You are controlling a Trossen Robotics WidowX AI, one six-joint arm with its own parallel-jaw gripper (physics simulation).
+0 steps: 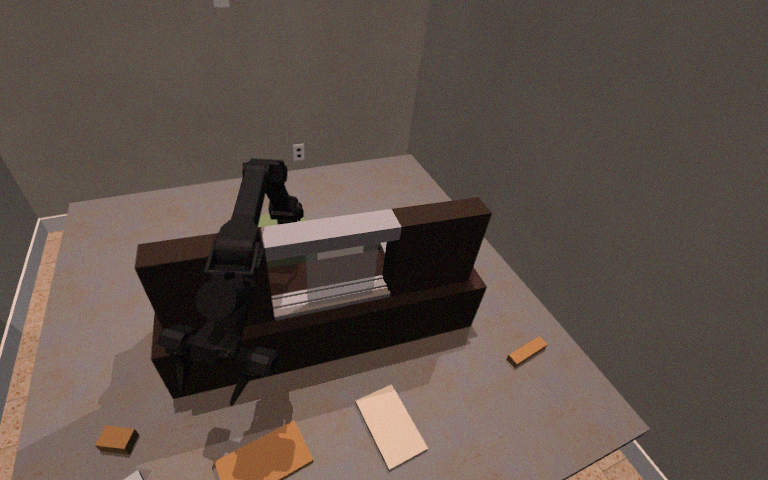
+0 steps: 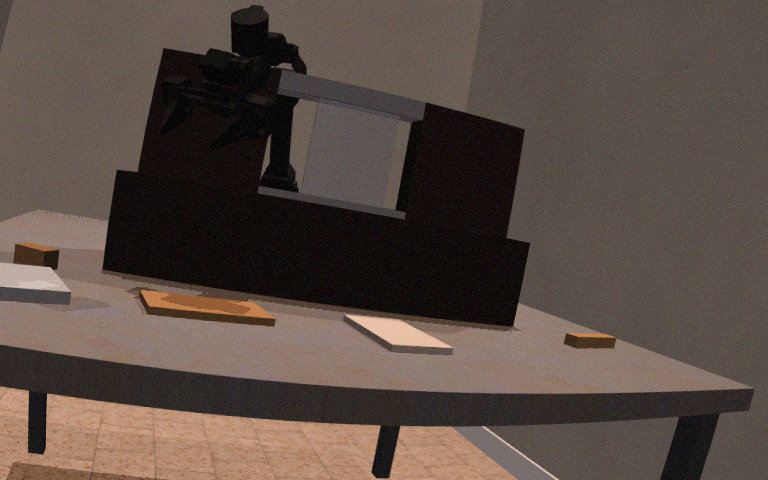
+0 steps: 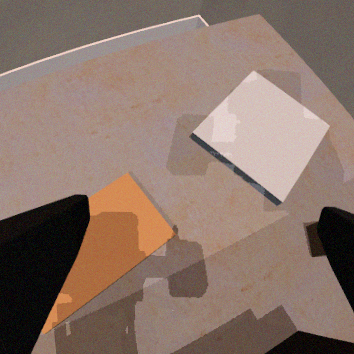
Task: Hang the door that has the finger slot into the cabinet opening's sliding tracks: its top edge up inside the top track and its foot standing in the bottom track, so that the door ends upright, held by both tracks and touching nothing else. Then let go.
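Frame: origin at the arm's base, x ahead, y left, z up, level; centimetres.
Where they show: gripper, fingertip midpoint: [image 1: 206,397] [image 2: 184,139] [image 3: 205,213].
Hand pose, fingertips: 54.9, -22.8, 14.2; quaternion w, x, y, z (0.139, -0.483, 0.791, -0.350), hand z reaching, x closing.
Note:
Each offset is from my fingertips to the centre of the thing, as dx, dy, dz. "pt": to the spot under its first point.
The dark cabinet [image 1: 436,254] [image 2: 464,175] has a pale top track {-19.8, +26.9, +14.0} [image 1: 331,232] [image 2: 351,93] and a grooved bottom track {pt -17.9, +27.0, -3.3} [image 1: 334,297] [image 2: 334,202]. A grey panel {-18.6, +28.7, +4.0} [image 1: 342,274] [image 2: 351,152] stands upright in the opening. On the table lie a thick white panel {+9.6, -21.1, -21.4} [image 2: 31,280] [image 3: 260,135], an orange panel {+4.9, +6.5, -21.7} [image 1: 269,452] [image 2: 206,308] [image 3: 112,230] and a cream panel {+5.6, +33.5, -21.8} [image 1: 391,427] [image 2: 399,333]. I cannot make out a finger slot on any of them. My gripper [image 1: 207,395] [image 2: 188,138] [image 3: 205,213] is open and empty, high in front of the cabinet's left part.
An orange block {-7.5, -20.8, -20.8} [image 1: 116,439] [image 2: 36,254] lies left of the cabinet's front; a smaller orange block {-0.7, +74.8, -21.2} [image 1: 526,350] [image 2: 590,340] lies at the right. The arm reaches over the cabinet from behind, where a green object [image 1: 270,220] shows. The table edge [image 2: 396,404] runs along the front.

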